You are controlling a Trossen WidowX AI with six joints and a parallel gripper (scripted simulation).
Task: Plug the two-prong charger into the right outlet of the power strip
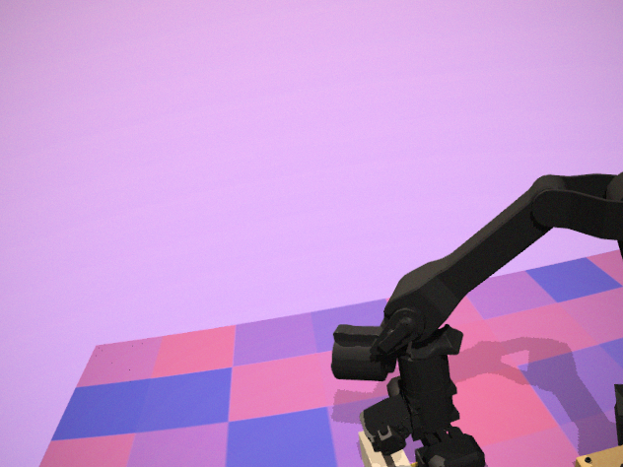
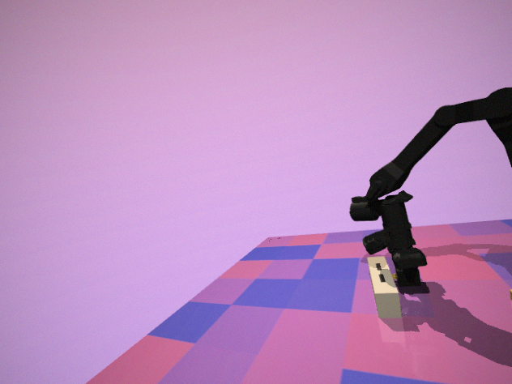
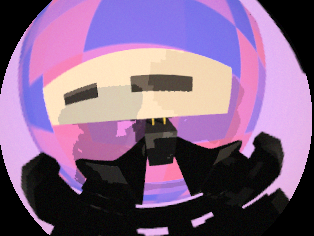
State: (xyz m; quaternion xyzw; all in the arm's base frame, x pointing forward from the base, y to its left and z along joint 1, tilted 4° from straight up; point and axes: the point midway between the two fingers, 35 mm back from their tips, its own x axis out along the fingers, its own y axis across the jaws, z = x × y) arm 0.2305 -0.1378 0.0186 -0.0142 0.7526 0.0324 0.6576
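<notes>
My gripper tip is 2 cm short of the charger and 1 cm below it.
</notes>
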